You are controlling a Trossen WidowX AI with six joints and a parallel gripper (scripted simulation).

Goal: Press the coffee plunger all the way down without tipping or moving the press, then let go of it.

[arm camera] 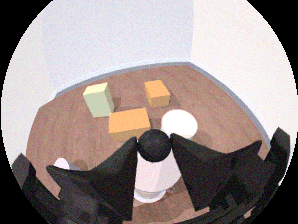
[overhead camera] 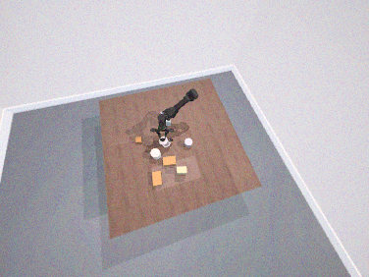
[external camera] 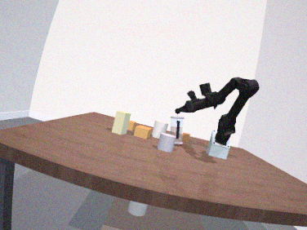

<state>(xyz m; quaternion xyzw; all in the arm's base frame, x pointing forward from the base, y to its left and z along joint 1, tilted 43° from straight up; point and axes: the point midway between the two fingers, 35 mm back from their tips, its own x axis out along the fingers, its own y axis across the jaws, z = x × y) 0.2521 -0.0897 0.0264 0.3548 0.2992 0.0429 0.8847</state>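
Right now the coffee press is 90 mm below my gripper tip, 30 mm to the left of it and 30 mm behind it. From my gripper tip the other things lie so: pale yellow block (250 mm ahead, 130 mm to the left, 130 mm below); then small orange block (230 mm to the right, 160 mm below, 90 mm behind).
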